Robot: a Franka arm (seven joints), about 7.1 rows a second.
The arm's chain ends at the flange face. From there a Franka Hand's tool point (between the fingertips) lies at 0.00 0.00 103.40 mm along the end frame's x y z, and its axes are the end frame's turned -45 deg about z.
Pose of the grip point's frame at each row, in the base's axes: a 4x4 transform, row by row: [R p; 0 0 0 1], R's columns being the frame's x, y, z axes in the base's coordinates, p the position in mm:
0.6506 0.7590 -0.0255 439.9; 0.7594 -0.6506 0.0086 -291.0; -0.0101 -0.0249 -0.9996 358.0; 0 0 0 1
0.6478 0.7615 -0.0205 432.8; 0.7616 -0.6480 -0.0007 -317.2; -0.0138 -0.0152 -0.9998 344.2; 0 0 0 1
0.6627 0.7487 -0.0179 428.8; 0.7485 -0.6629 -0.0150 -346.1; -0.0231 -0.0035 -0.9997 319.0; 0 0 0 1
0.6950 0.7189 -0.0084 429.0; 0.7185 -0.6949 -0.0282 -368.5; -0.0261 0.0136 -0.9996 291.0; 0 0 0 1
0.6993 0.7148 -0.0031 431.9; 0.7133 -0.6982 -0.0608 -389.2; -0.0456 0.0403 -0.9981 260.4; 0 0 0 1
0.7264 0.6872 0.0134 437.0; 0.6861 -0.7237 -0.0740 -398.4; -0.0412 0.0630 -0.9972 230.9; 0 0 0 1
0.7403 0.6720 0.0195 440.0; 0.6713 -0.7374 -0.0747 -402.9; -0.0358 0.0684 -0.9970 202.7; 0 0 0 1
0.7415 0.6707 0.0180 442.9; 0.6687 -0.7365 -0.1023 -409.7; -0.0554 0.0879 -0.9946 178.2; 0 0 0 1
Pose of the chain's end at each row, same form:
0.9967 0.0767 -0.0255 442.5; 0.0769 -0.9970 0.0086 -291.9; -0.0247 -0.0105 -0.9996 461.4; 0 0 0 1
0.9965 0.0804 -0.0205 434.9; 0.0803 -0.9967 -0.0007 -317.1; -0.0205 -0.0010 -0.9998 447.6; 0 0 0 1
0.9980 0.0608 -0.0179 430.7; 0.0605 -0.9980 -0.0150 -344.5; -0.0188 0.0139 -0.9997 422.4; 0 0 0 1
0.9998 0.0169 -0.0084 429.9; 0.0167 -0.9994 -0.0282 -365.6; -0.0088 0.0281 -0.9996 394.4; 0 0 0 1
0.9999 0.0110 -0.0031 432.2; 0.0107 -0.9981 -0.0608 -382.9; -0.0037 0.0607 -0.9981 363.6; 0 0 0 1
0.9996 -0.0277 0.0134 435.6; -0.0266 -0.9969 -0.0740 -390.7; 0.0154 0.0737 -0.9972 334.0; 0 0 0 1
0.9986 -0.0483 0.0195 438.0; -0.0467 -0.9961 -0.0747 -395.2; 0.0231 0.0737 -0.9970 305.8; 0 0 0 1
0.9986 -0.0501 0.0180 441.0; -0.0479 -0.9936 -0.1023 -399.1; 0.0230 0.1013 -0.9946 281.0; 0 0 0 1

